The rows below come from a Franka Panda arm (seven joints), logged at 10 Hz.
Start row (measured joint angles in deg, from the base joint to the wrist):
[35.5 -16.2 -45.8 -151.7 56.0 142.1 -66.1]
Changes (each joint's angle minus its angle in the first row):
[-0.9 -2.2 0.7 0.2 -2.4 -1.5 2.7]
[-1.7 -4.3 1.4 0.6 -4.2 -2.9 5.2]
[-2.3 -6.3 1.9 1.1 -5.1 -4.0 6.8]
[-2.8 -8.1 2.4 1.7 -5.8 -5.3 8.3]
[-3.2 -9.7 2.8 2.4 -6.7 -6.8 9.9]
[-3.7 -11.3 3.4 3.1 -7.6 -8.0 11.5]
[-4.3 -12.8 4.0 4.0 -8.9 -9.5 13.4]
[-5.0 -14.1 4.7 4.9 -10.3 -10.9 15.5]
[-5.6 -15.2 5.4 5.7 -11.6 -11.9 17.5]
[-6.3 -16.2 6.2 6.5 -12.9 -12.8 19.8]
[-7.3 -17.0 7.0 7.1 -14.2 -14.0 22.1]
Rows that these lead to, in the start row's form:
[34.6 -18.4 -45.1 -151.5 53.6 140.6 -63.4]
[33.8 -20.5 -44.4 -151.1 51.8 139.2 -60.9]
[33.2 -22.5 -43.9 -150.6 50.9 138.1 -59.3]
[32.7 -24.3 -43.4 -150.0 50.2 136.8 -57.8]
[32.3 -25.9 -43.0 -149.3 49.3 135.3 -56.2]
[31.8 -27.5 -42.4 -148.6 48.4 134.1 -54.6]
[31.2 -29.0 -41.8 -147.7 47.1 132.6 -52.7]
[30.5 -30.3 -41.1 -146.8 45.7 131.2 -50.6]
[29.9 -31.4 -40.4 -146.0 44.4 130.2 -48.6]
[29.2 -32.4 -39.6 -145.2 43.1 129.3 -46.3]
[28.2 -33.2 -38.8 -144.6 41.8 128.1 -44.0]

